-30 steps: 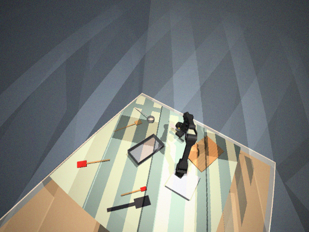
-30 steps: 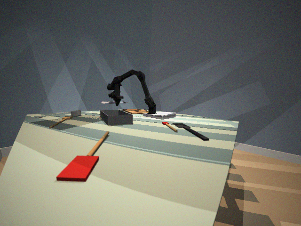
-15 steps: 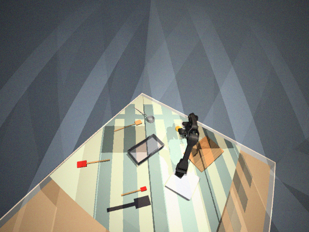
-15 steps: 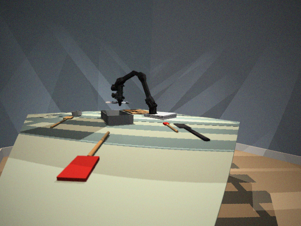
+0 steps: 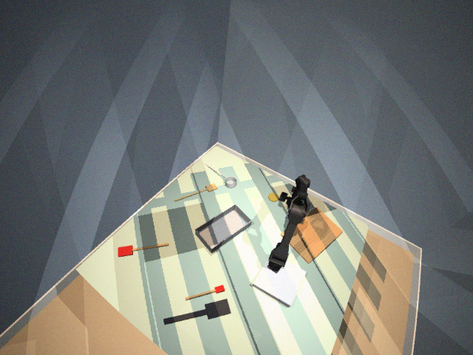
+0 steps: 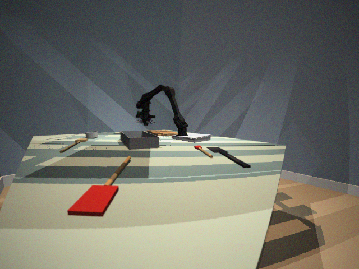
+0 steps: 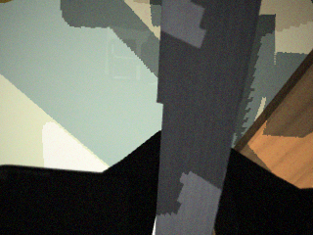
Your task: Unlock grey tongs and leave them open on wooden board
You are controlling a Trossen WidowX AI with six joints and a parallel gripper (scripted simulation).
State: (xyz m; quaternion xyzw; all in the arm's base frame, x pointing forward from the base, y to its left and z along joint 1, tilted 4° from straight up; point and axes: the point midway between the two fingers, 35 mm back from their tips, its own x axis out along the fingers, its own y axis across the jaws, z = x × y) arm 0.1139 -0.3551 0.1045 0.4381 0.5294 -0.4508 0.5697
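My gripper tip is 19 cm past the wooden board and 7 cm above it. The rest, counted from my gripper tip: roasting tin (35 cm to the left, 25 cm ahead, 5 cm below); then yellow disc (16 cm ahead, 7 cm to the right, 7 cm below); then black turner (79 cm to the left, 7 cm below, 3 cm ahead).
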